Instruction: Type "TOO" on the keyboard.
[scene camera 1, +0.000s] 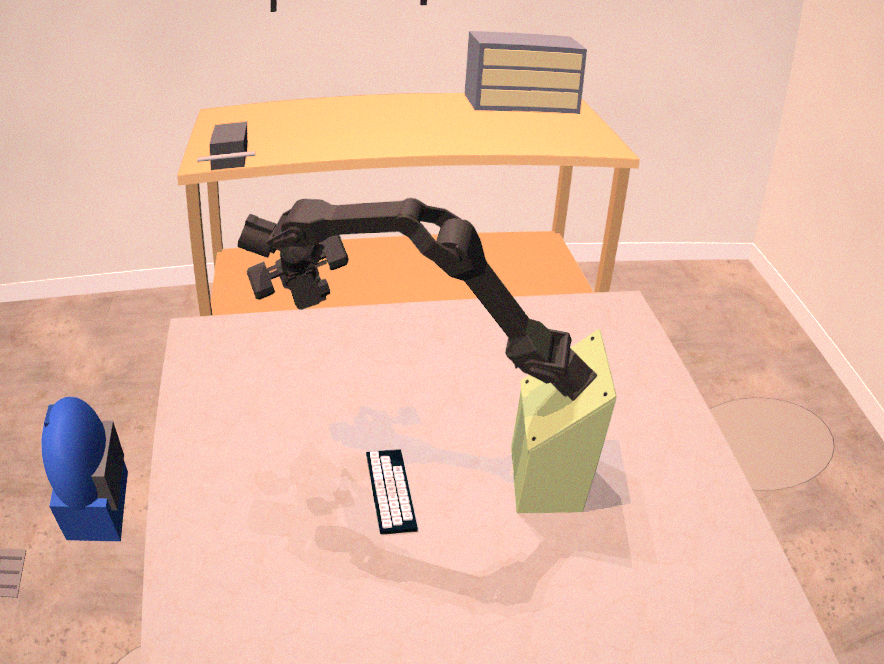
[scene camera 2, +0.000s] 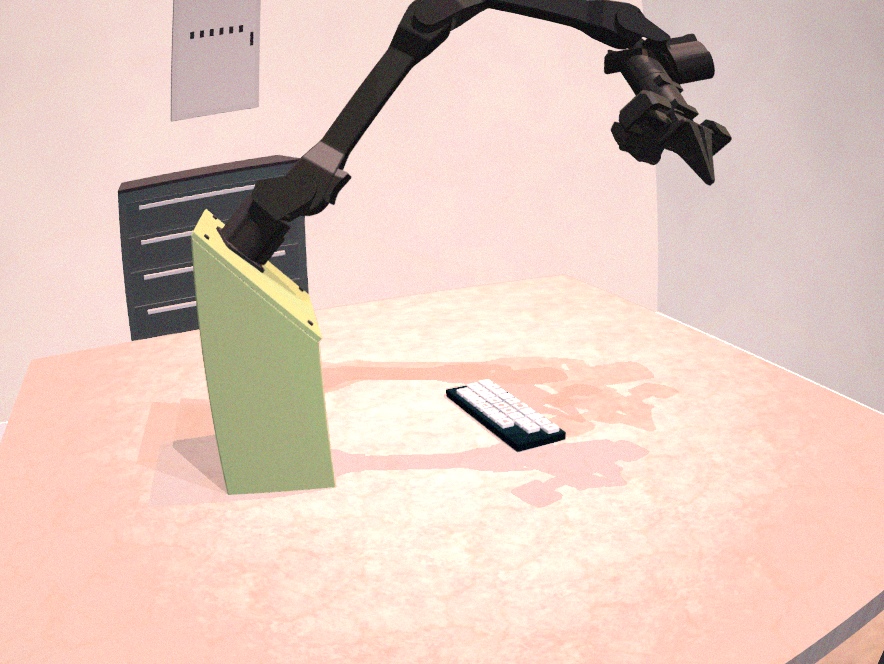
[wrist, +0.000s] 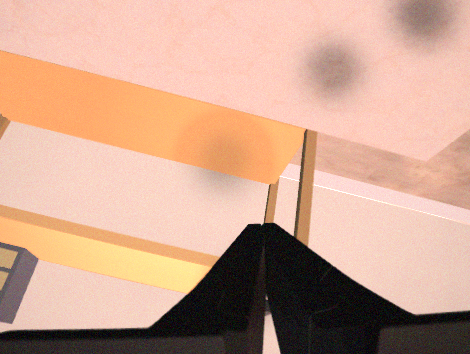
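Where they show: gripper, fingertip midpoint: (scene camera 2: 711, 183) (wrist: 261, 236); arm's base at its link origin: (scene camera 1: 578, 381) (scene camera 2: 238, 250).
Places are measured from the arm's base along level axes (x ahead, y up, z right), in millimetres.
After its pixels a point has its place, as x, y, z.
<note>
The keyboard (scene camera 1: 391, 491) {315, -254, 113} (scene camera 2: 505, 415) {295, -258, 144} is a small black board with rows of white keys. It lies flat on the pale pink table (scene camera 1: 235, 400) {512, -271, 514} (scene camera 2: 428, 557) {0, -270, 318} (wrist: 150, 45) {140, -271, 638}; its key letters are too small to read. My black gripper (scene camera 2: 710, 180) {369, 75, 416} (wrist: 261, 236) {369, 75, 416} is shut, its pointed fingertips together with nothing between them. It hangs high above the table, well up from the keyboard and off beyond its far side in scene camera 1, where the arm hides its fingertips. The keyboard does not show in the wrist view.
The arm's base stands on a green pedestal (scene camera 1: 555, 464) {72, -126, -64} (scene camera 2: 267, 400) {-32, -153, 97} beside the keyboard. A wooden workbench (scene camera 1: 400, 132) (wrist: 125, 255) with a drawer box (scene camera 1: 528, 78) (wrist: 22, 285) is behind the table. A blue object (scene camera 1: 75, 457) stands left of the table; a dark drawer cabinet (scene camera 2: 164, 235) stands behind the pedestal.
</note>
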